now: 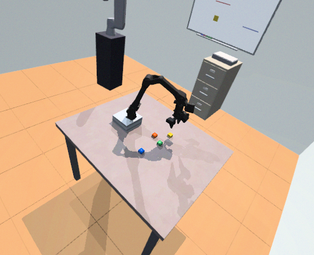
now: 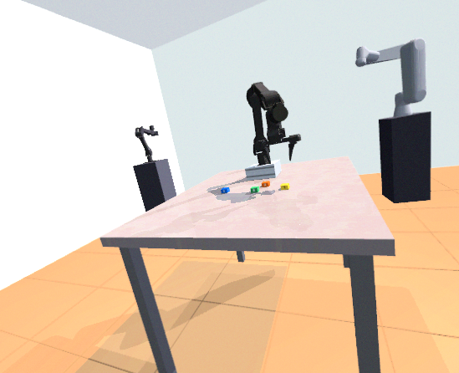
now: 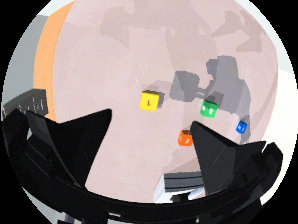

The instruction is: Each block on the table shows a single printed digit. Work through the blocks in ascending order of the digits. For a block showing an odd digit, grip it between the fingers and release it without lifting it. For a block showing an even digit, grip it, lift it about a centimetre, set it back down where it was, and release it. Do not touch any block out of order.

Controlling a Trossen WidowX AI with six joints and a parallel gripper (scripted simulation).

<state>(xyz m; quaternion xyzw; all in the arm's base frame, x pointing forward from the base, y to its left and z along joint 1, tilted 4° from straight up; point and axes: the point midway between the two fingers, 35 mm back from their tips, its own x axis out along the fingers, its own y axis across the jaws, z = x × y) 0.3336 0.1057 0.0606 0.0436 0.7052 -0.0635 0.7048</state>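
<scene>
Right now my gripper tip is 110 mm above the yellow block, 10 mm to the right of it and 10 mm past it. Round my gripper tip: blue block (290 mm to the right, 110 mm below, 90 mm behind); orange block (110 mm below, 100 mm behind, 80 mm to the right); green block (130 mm to the right, 110 mm below, 30 mm behind).
</scene>
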